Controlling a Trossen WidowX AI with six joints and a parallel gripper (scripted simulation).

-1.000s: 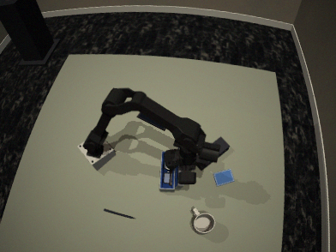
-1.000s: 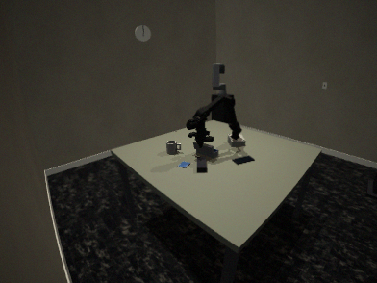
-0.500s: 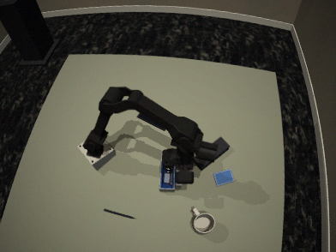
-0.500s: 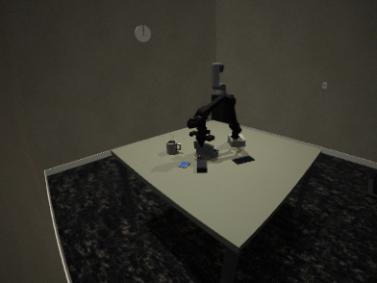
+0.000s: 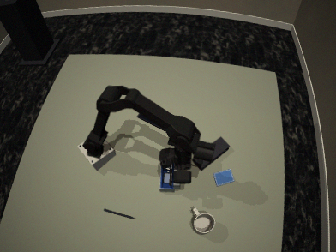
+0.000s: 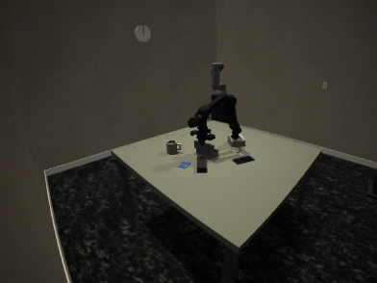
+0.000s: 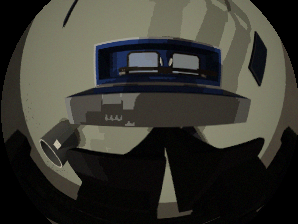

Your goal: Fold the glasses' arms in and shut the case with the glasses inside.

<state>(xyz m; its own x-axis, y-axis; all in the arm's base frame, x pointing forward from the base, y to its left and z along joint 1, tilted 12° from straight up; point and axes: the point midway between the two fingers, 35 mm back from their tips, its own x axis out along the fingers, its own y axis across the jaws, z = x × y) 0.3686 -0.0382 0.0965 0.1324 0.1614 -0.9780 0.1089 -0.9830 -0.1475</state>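
Now: hand 4 cm above the grey lid and 2 cm past it. Also, from my hand: long black box (11 cm ahead, 10 cm to the left, 10 cm below); glasses case (7 cm below, 4 cm behind); blue card (18 cm ahead, 11 cm below).
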